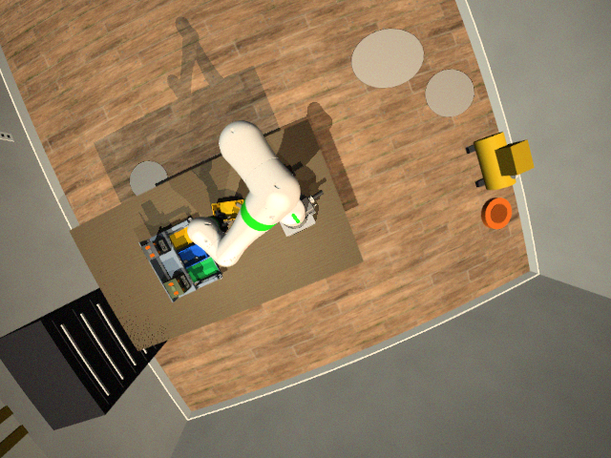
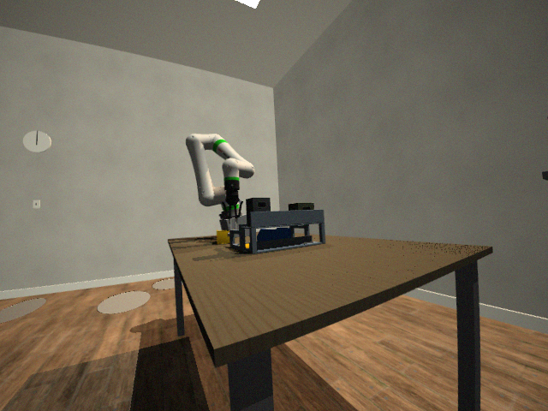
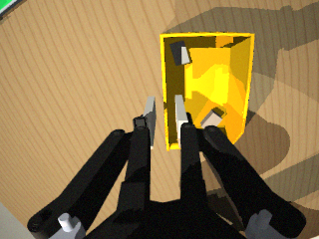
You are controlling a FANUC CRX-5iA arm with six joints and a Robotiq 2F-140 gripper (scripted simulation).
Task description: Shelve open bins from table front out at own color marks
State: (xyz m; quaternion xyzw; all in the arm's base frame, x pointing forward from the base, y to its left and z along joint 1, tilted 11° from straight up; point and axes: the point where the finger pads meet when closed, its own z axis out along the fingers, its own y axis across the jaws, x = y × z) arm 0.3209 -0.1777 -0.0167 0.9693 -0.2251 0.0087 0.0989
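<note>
Now: hand 70 mm above the yellow bin, 40 mm to the left of it and 20 mm past it. From my hand the other things lie so: blue bin: 320 mm ahead, 60 mm below, 50 mm to the left; then blue mark: 320 mm ahead, 100 mm below, 40 mm to the left; then yellow mark: 300 mm ahead, 100 mm below, 70 mm to the right.
</note>
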